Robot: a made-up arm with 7 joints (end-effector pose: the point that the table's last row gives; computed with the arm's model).
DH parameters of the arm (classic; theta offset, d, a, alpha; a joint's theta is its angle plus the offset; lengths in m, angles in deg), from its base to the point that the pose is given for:
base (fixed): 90 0.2 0 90
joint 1: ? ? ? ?
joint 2: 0 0.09 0.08 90
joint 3: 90 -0.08 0.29 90
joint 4: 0 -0.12 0.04 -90
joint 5: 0 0.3 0.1 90
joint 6: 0 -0.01 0.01 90
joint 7: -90 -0.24 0.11 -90
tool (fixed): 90 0.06 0 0
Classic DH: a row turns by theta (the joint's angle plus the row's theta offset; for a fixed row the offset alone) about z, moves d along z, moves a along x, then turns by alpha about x.
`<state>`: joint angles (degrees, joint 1 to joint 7).
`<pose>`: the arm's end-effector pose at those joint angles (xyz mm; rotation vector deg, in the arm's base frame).
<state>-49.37 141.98 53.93 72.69 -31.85 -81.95 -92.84</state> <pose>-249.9 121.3 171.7 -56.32 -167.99 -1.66</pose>
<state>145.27 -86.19 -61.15 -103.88 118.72 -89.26 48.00</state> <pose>430.9 -328.5 -399.2 98.44 16.37 -132.91</pose>
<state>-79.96 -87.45 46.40 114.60 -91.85 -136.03 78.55</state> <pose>38.9 302.2 227.5 -91.79 -104.23 5.95</pose>
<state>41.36 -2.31 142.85 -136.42 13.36 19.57 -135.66</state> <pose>-310.0 90.5 -353.9 -19.49 115.11 33.22</pose>
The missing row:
joint 1: 0 0.11 -0.06 -90
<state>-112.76 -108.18 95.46 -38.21 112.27 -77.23 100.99</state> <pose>-210.0 -354.6 453.8 72.25 -91.57 8.49</pose>
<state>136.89 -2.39 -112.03 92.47 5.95 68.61 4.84</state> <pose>-55.3 -213.9 -93.9 11.19 159.00 40.37</pose>
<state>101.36 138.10 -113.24 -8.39 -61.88 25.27 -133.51</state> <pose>-488.5 -112.2 29.6 50.38 -146.36 39.69</pose>
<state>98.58 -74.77 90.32 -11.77 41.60 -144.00 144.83</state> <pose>-388.2 115.4 69.7 -19.82 -120.05 3.68</pose>
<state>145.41 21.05 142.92 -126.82 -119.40 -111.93 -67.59</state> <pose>64.1 551.5 52.9 142.42 15.25 -50.22</pose>
